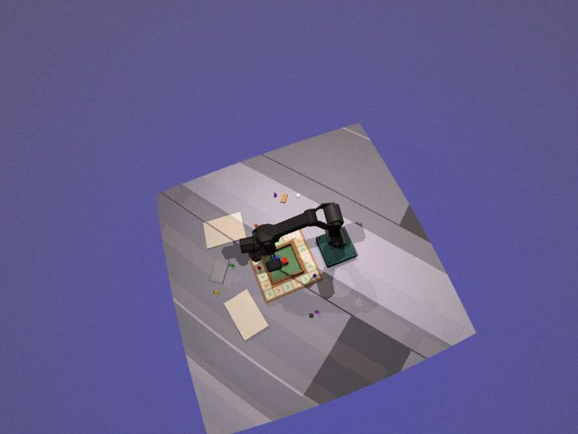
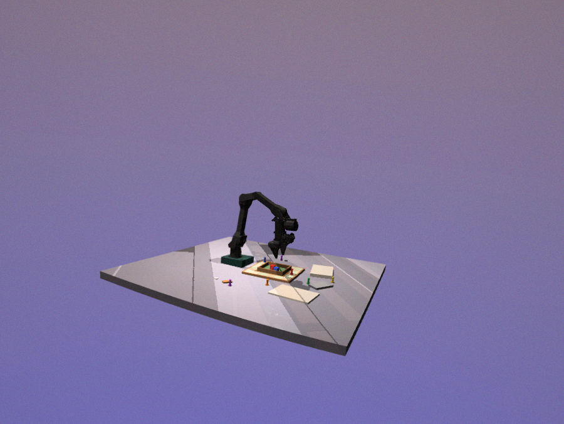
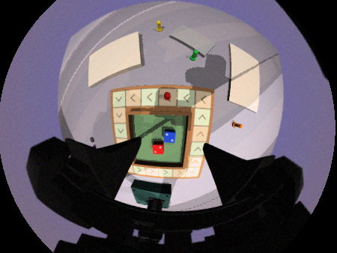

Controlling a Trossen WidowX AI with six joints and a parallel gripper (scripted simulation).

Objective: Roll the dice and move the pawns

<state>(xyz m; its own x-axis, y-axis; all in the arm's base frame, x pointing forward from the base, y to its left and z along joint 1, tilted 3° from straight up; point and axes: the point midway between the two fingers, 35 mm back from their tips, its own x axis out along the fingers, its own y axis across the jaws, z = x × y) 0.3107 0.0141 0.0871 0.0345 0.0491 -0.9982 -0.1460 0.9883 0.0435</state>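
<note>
Now: gripper tip 70 mm short of the red pawn, 30 mm to the right of it and 80 mm above it. Also, from my gripper tip: green pawn: 200 mm ahead, 10 mm to the right, 90 mm below; then orange pawn: 60 mm ahead, 190 mm to the right, 90 mm below; then green tray: 40 mm behind, 30 mm to the left, 100 mm below.
</note>
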